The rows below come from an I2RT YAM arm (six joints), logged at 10 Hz.
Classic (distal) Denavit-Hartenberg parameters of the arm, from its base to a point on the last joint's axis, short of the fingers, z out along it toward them. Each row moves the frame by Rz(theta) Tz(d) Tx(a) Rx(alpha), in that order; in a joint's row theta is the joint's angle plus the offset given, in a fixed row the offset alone. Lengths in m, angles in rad.
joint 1: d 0.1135; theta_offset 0; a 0.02; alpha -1.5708
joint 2: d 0; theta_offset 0; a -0.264; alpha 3.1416
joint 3: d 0; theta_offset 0.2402; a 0.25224; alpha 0
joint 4: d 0; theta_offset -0.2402; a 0.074; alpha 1.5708
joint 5: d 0; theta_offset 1.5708; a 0; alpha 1.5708
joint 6: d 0.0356; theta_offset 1.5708; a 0; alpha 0
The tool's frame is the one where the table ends.
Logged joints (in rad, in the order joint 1, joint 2, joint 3, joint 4, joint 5, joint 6), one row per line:
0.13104, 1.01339, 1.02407, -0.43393, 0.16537, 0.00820
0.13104, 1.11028, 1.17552, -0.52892, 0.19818, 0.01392
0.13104, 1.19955, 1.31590, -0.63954, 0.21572, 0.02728
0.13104, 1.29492, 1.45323, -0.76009, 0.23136, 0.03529
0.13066, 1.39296, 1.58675, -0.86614, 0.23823, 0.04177
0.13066, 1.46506, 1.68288, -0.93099, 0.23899, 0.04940
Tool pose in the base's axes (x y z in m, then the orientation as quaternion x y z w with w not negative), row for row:
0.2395, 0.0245, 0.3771, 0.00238, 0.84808, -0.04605, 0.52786
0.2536, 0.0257, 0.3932, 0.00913, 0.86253, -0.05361, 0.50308
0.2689, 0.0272, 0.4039, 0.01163, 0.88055, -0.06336, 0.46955
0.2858, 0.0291, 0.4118, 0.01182, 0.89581, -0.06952, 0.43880
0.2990, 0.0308, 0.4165, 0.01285, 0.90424, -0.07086, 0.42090
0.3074, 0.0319, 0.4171, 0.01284, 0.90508, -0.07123, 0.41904
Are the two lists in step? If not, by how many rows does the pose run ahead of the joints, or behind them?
The pose runs 1 row ahead of the joints: the pose in row i belongs to the joints in row i + 1.
